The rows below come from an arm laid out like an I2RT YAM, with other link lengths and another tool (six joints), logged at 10 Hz.
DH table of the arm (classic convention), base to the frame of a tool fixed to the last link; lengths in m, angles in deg. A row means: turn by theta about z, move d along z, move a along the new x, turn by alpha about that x. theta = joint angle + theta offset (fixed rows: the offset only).
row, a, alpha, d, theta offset
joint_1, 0.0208, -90, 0.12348, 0
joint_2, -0.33, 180, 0, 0
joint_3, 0.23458, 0, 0, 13.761
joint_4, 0.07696, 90, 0.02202, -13.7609
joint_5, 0, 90, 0.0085, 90
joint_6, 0.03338, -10, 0.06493, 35.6
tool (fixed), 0, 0, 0.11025, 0
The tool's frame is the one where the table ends.
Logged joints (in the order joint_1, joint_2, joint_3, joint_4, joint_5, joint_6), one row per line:
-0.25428 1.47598 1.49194 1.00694 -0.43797 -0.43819
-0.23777 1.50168 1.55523 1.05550 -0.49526 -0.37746
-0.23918 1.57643 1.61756 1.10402 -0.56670 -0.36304
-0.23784 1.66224 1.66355 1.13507 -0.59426 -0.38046
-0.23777 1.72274 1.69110 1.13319 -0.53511 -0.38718
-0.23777 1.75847 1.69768 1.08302 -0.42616 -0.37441
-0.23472 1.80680 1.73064 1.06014 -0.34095 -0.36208
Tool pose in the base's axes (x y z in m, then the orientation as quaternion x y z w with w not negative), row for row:
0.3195 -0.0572 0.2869 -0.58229 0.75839 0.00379 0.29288
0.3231 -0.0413 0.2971 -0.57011 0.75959 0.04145 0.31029
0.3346 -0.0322 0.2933 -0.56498 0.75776 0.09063 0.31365
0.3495 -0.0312 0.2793 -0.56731 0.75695 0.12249 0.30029
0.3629 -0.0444 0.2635 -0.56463 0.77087 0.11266 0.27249
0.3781 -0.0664 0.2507 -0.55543 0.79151 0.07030 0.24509
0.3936 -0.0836 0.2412 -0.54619 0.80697 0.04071 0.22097
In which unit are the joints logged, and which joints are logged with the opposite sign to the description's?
The joints are logged in radians. Opposite sign: joint_4.
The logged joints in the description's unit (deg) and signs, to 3 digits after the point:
-14.569 84.567 85.482 -57.693 -25.094 -25.106
-13.623 86.040 89.108 -60.476 -28.376 -21.627
-13.704 90.323 92.679 -63.256 -32.470 -20.801
-13.627 95.239 95.314 -65.035 -34.049 -21.799
-13.623 98.706 96.893 -64.927 -30.660 -22.184
-13.623 100.753 97.270 -62.052 -24.417 -21.452
-13.448 103.522 99.158 -60.742 -19.535 -20.746

